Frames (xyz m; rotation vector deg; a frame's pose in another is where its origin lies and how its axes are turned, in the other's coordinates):
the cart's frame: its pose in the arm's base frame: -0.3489 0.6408 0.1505 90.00 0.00 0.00
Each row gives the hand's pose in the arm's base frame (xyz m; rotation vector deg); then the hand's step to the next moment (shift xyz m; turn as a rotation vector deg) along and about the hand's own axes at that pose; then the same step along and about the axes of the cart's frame.
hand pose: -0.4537 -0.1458 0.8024 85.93 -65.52 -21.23
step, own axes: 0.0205 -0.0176 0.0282 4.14 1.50 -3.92
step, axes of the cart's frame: -0.0039 -0.0166 0.0351 4.28 3.96 0.87
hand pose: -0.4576 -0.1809 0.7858 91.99 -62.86 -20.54
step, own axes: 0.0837 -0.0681 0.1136 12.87 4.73 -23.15
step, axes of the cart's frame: -0.0059 -0.0746 0.1377 21.12 16.20 -3.94
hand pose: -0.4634 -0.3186 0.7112 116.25 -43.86 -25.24
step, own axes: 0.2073 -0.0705 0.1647 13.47 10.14 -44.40
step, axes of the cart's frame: 0.0853 -0.1508 0.2123 31.77 32.14 -14.60
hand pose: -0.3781 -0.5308 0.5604 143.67 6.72 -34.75
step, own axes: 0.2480 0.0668 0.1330 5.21 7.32 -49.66
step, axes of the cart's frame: 0.1827 -0.1766 0.1382 25.90 38.34 -20.15
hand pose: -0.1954 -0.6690 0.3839 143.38 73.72 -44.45
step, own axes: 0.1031 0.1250 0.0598 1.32 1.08 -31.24
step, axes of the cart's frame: 0.1287 -0.1117 0.0282 12.52 25.34 -13.42
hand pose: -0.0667 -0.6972 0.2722 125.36 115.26 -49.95
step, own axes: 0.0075 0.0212 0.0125 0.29 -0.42 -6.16
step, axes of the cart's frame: 0.0151 -0.0208 0.0015 1.88 5.20 -2.77
